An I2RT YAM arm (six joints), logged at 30 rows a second.
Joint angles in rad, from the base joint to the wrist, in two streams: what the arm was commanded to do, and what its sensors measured. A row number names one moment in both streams.
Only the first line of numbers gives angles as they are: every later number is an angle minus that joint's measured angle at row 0.
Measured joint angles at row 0:
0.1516, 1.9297, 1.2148, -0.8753, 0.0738, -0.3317
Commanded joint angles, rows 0 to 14:
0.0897, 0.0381, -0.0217, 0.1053, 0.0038, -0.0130
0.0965, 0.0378, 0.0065, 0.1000, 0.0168, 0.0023
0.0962, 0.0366, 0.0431, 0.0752, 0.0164, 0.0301
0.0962, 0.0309, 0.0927, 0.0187, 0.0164, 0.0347
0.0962, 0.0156, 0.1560, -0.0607, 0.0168, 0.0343
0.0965, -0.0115, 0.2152, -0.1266, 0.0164, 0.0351
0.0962, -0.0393, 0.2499, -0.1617, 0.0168, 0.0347
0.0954, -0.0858, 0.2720, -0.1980, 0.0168, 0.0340
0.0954, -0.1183, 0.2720, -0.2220, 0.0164, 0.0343
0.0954, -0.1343, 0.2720, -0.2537, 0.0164, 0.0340
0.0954, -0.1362, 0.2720, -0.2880, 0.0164, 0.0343
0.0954, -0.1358, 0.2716, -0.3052, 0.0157, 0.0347
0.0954, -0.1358, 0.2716, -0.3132, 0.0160, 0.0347
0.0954, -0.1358, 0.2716, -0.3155, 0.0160, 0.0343
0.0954, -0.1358, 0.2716, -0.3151, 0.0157, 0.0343
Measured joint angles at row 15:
0.0874, -0.1286, 0.2598, -0.3113, 0.0225, 0.0218
